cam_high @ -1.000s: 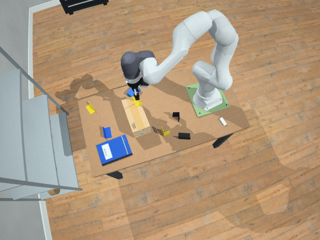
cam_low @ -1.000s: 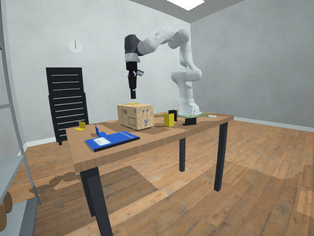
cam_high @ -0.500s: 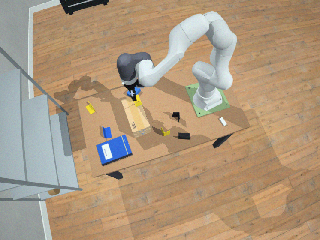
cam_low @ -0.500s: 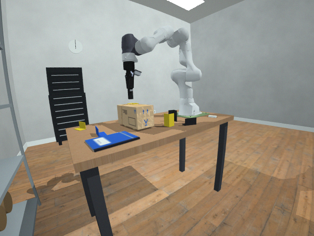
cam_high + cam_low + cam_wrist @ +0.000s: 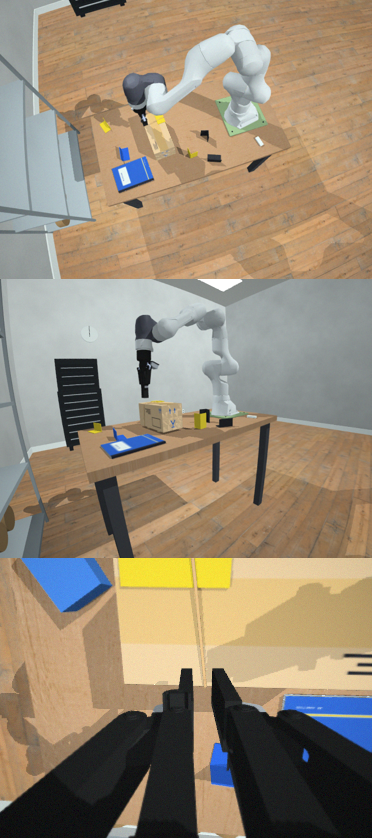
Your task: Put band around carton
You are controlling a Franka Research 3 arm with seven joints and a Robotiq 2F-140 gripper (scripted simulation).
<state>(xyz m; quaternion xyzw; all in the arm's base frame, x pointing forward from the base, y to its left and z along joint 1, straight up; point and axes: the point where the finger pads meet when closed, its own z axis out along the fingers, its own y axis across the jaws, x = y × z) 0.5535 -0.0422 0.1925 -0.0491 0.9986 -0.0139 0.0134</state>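
My gripper is now 50 mm past the cardboard carton, 50 mm to the right of it and 130 mm above it. Round my hand: blue block: 80 mm behind, 170 mm to the right, 180 mm below; then white block: 640 mm behind, 250 mm to the left, 200 mm below; then blue corner guard: 190 mm ahead, 80 mm to the left, 190 mm below.
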